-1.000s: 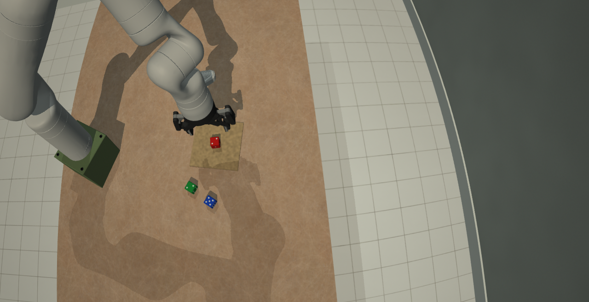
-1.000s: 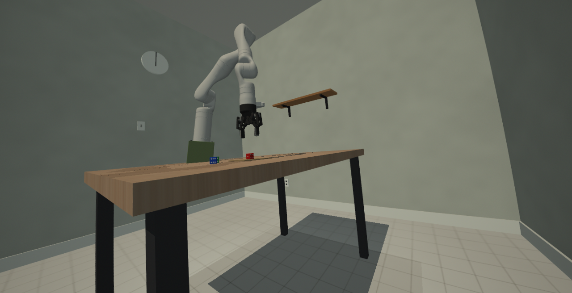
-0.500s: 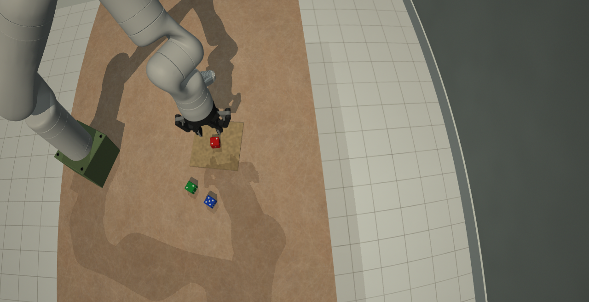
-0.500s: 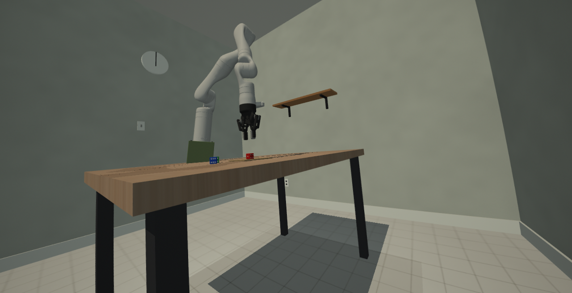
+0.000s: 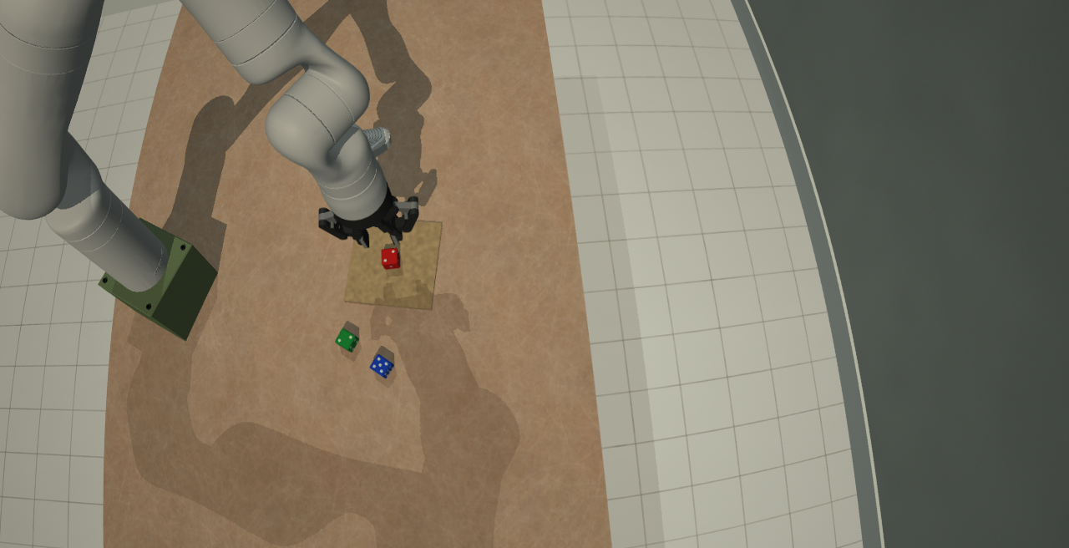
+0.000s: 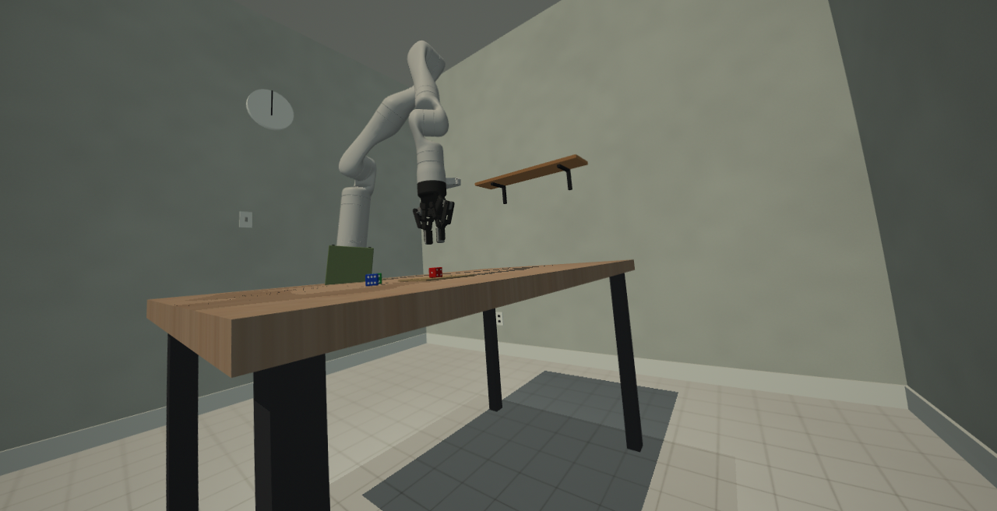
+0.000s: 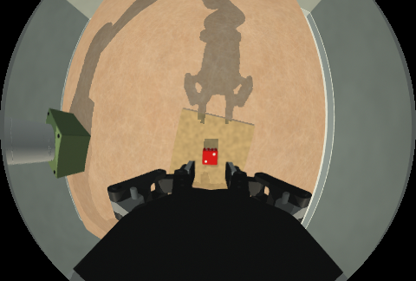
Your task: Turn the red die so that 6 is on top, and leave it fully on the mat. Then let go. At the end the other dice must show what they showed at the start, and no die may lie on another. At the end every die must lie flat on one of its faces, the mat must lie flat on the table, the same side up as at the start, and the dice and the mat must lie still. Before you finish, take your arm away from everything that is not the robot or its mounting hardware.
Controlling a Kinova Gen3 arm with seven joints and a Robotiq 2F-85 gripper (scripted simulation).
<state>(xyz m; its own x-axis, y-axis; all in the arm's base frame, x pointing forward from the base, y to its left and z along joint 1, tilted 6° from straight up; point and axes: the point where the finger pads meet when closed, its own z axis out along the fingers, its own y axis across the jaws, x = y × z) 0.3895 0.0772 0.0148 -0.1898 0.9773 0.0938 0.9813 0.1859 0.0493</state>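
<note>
The red die is 90 mm below my hand. The rest, counted from my hand: green die: 50 mm behind, 130 mm to the right, 100 mm below; then tan mat: 110 mm below; then blue die: 10 mm ahead, 170 mm to the right, 100 mm below.
</note>
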